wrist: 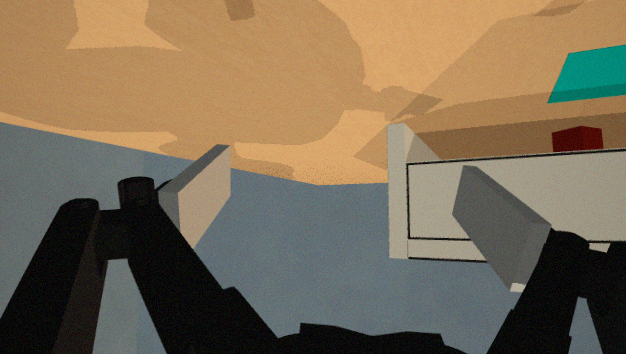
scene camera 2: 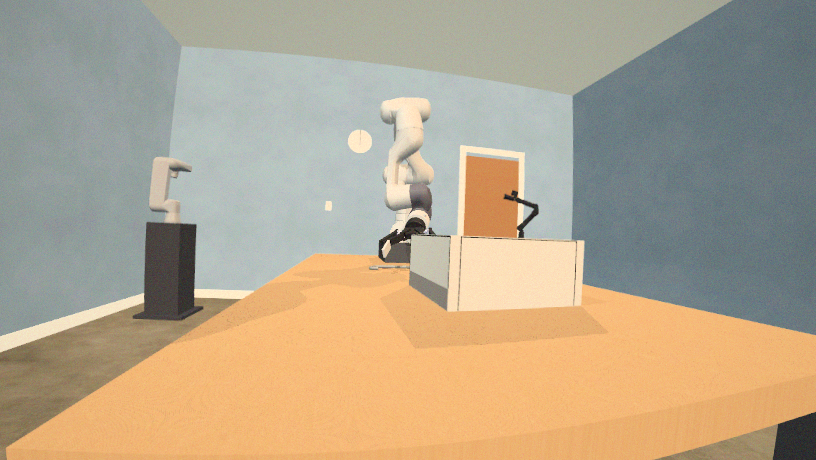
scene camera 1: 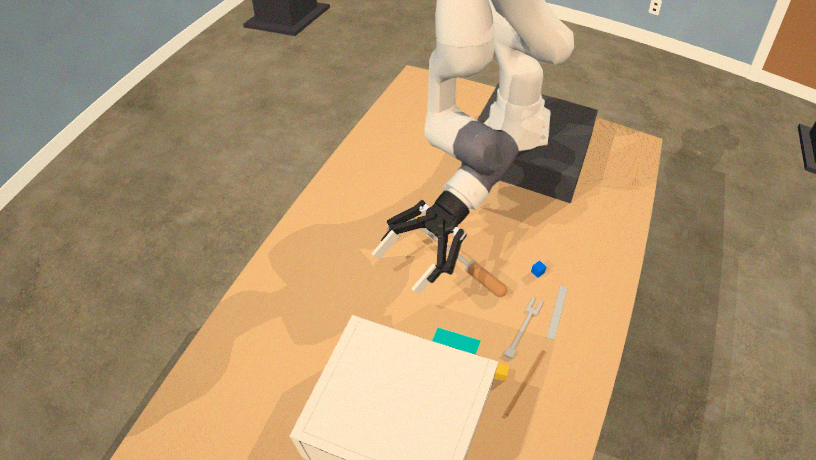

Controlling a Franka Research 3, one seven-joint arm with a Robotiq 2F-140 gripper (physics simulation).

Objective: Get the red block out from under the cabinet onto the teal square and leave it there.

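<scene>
The red block point(wrist: 580, 139) shows in the wrist view, in the shaded gap under the white cabinet point(scene camera 1: 400, 388) point(scene camera 2: 514, 274) point(wrist: 530, 195). Its lower part is hidden by the cabinet's front panel, and it does not show in the scene views. The teal square point(scene camera 1: 456, 340) point(wrist: 590, 75) lies flat on the table before the cabinet's robot-side face, partly covered by the cabinet's top edge in scene camera 1. My gripper point(scene camera 1: 397, 271) point(wrist: 344, 180) is open and empty, above the table between the robot base and the cabinet, its fingers tilted toward the cabinet's side.
A hooked tool with an orange-brown handle point(scene camera 1: 486, 278) lies below and beside the gripper, its hook end hidden in scene camera 1. A blue cube point(scene camera 1: 538, 269), grey fork point(scene camera 1: 521, 331), grey strip point(scene camera 1: 557, 313) and brown stick point(scene camera 1: 524, 384) lie rightward. A yellow block point(scene camera 1: 501, 372) is at the cabinet's corner.
</scene>
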